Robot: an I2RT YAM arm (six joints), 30 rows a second.
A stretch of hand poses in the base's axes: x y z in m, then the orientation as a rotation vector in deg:
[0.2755, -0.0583, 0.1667, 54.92, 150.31, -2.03]
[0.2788, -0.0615, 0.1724, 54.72, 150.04, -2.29]
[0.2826, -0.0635, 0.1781, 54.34, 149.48, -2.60]
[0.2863, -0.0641, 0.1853, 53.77, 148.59, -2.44]
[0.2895, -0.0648, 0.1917, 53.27, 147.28, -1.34]
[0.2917, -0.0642, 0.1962, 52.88, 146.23, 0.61]
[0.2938, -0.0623, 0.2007, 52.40, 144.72, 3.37]
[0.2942, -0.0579, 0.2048, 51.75, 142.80, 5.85]
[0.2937, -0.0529, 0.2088, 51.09, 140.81, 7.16]
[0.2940, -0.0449, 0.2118, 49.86, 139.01, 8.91]
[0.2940, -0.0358, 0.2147, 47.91, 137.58, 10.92]
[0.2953, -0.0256, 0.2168, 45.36, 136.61, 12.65]
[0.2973, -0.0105, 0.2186, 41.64, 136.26, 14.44]
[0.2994, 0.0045, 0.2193, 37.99, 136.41, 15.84]
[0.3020, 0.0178, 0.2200, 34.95, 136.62, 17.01]
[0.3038, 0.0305, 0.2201, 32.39, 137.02, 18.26]
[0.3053, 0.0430, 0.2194, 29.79, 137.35, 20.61]
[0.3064, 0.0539, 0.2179, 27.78, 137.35, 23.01]
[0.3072, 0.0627, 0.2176, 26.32, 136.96, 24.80]
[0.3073, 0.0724, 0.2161, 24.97, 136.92, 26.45]
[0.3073, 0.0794, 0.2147, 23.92, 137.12, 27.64]
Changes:
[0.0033, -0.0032, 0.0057, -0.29, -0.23, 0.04]
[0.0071, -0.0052, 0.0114, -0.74, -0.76, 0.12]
[0.0108, -0.0058, 0.0186, -1.03, -1.75, 0.32]
[0.0140, -0.0065, 0.0250, -0.80, -3.34, 0.48]
[0.0162, -0.0059, 0.0295, 0.10, -4.87, 0.75]
[0.0183, -0.0040, 0.0340, 1.43, -7.01, 1.07]
[0.0187, 0.0004, 0.0381, 2.46, -9.47, 1.38]
[0.0182, 0.0054, 0.0421, 2.69, -11.74, 1.53]
[0.0185, 0.0134, 0.0451, 3.18, -14.07, 2.19]
[0.0185, 0.0225, 0.0480, 3.82, -16.30, 3.49]
[0.0198, 0.0327, 0.0501, 4.28, -18.18, 5.30]
[0.0218, 0.0478, 0.0519, 4.72, -19.74, 8.12]
[0.0239, 0.0628, 0.0526, 5.05, -20.67, 10.98]
[0.0265, 0.0761, 0.0533, 5.38, -21.31, 13.39]
[0.0283, 0.0888, 0.0534, 5.92, -21.63, 15.50]
[0.0298, 0.1013, 0.0527, 7.28, -22.15, 17.77]
[0.0309, 0.1122, 0.0512, 8.72, -22.82, 19.56]
[0.0317, 0.1210, 0.0509, 9.73, -23.66, 20.81]
[0.0318, 0.1307, 0.0494, 10.75, -24.10, 22.01]
[0.0318, 0.1377, 0.0480, 11.53, -24.19, 22.97]

